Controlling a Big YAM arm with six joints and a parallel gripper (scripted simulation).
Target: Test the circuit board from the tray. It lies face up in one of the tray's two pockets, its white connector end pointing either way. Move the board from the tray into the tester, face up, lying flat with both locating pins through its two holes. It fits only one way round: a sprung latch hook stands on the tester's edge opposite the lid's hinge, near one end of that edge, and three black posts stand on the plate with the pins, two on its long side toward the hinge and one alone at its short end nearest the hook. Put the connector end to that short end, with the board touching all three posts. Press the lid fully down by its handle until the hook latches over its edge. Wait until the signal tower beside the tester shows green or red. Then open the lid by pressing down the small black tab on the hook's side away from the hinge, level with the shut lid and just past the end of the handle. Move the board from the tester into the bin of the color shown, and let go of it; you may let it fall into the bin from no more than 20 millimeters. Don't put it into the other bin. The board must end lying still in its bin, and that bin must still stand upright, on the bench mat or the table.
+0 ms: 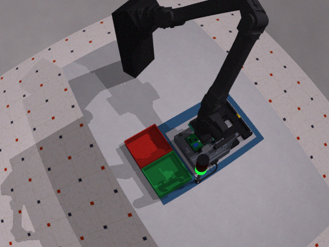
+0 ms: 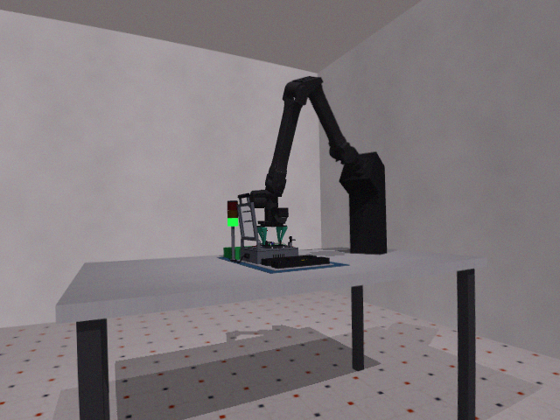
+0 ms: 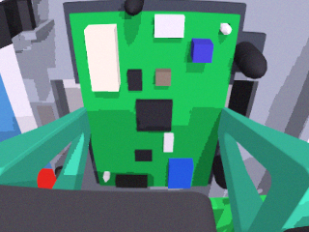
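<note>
My hand is right at the green circuit board. Round my hand: latch hook (7 cm behind, 5 cm to the left, 1 cm above); then tester lid (11 cm ahead, 11 cm above, 2 cm to the left); then tester plate (1 cm to the left, 1 cm below).
</note>
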